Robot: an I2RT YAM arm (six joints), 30 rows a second.
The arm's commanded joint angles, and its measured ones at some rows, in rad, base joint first. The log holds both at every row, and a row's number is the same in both.
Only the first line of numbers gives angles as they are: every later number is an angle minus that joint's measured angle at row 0.
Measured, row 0:
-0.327, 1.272, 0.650, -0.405, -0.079, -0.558
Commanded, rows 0 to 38:
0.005, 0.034, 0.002, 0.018, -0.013, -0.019
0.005, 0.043, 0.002, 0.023, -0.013, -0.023
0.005, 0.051, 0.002, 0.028, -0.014, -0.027
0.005, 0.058, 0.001, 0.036, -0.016, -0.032
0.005, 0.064, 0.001, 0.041, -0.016, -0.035
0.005, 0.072, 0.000, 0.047, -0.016, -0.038
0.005, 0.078, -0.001, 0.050, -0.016, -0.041
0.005, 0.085, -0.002, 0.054, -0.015, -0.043
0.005, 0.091, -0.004, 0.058, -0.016, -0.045
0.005, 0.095, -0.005, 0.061, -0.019, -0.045
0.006, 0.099, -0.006, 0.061, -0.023, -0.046
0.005, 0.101, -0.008, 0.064, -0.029, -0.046
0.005, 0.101, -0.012, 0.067, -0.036, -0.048
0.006, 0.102, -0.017, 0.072, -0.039, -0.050
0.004, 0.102, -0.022, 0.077, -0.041, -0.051
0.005, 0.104, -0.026, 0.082, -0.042, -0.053
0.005, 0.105, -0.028, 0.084, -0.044, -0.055
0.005, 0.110, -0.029, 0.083, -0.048, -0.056
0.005, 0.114, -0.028, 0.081, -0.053, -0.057
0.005, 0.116, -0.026, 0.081, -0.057, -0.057
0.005, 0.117, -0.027, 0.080, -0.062, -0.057
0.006, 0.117, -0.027, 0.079, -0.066, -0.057
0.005, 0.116, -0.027, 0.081, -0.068, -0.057
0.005, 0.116, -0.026, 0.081, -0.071, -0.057
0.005, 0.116, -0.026, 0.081, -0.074, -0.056
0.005, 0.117, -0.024, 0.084, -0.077, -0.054
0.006, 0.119, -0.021, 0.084, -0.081, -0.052
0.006, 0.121, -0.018, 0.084, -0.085, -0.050
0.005, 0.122, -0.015, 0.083, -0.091, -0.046
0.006, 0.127, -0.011, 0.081, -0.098, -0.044
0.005, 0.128, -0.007, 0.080, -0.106, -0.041
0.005, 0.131, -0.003, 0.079, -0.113, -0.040
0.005, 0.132, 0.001, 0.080, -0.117, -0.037
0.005, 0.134, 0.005, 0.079, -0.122, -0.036
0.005, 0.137, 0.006, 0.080, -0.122, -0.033
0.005, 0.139, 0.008, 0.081, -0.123, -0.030
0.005, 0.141, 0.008, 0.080, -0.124, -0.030
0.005, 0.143, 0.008, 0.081, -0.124, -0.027
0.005, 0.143, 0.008, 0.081, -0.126, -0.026
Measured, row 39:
0.000, 0.133, -0.010, 0.080, -0.092, -0.030
